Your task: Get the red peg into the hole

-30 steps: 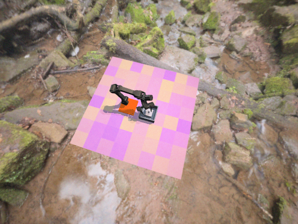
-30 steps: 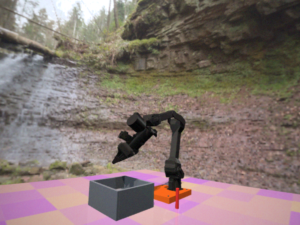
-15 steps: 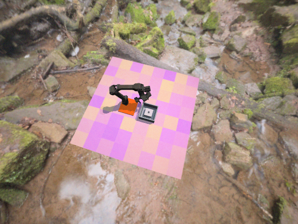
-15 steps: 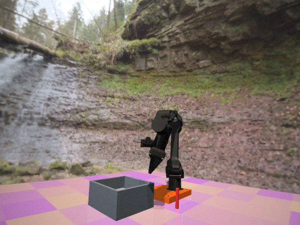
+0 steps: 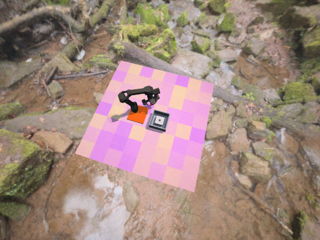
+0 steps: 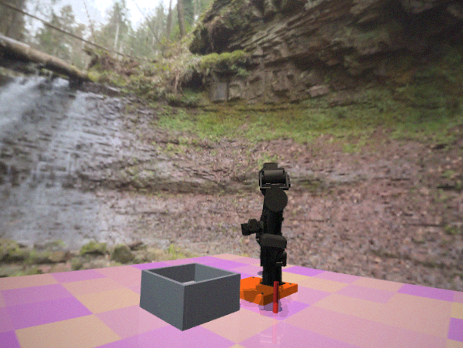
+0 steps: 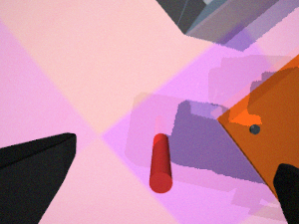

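The red peg lies 7 cm below my gripper tip, 2 cm to the left of it and 2 cm behind it. The rest, counted from my gripper tip: pale plate: 16 cm ahead, 13 cm to the right, 6 cm below; grey box: 16 cm ahead, 13 cm to the right, 8 cm below.
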